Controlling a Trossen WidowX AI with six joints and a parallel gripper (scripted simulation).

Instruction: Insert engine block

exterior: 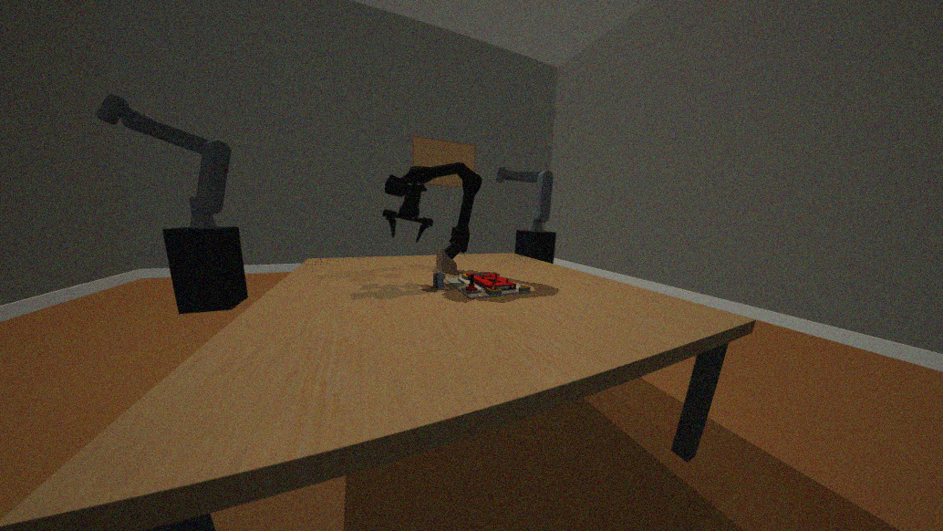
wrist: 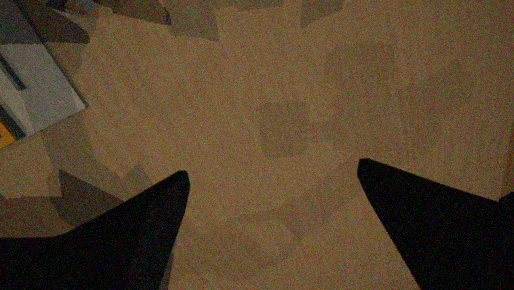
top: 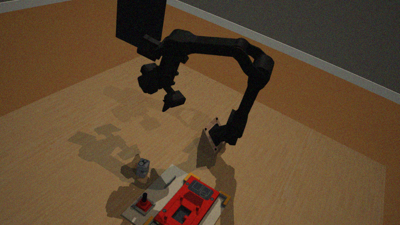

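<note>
My gripper tip is now 17 cm short of the grey engine block, 13 cm above it and 10 cm to the right of it. Round my gripper tip: grey base plate 27 cm to the left, 20 cm ahead, 14 cm below.
</note>
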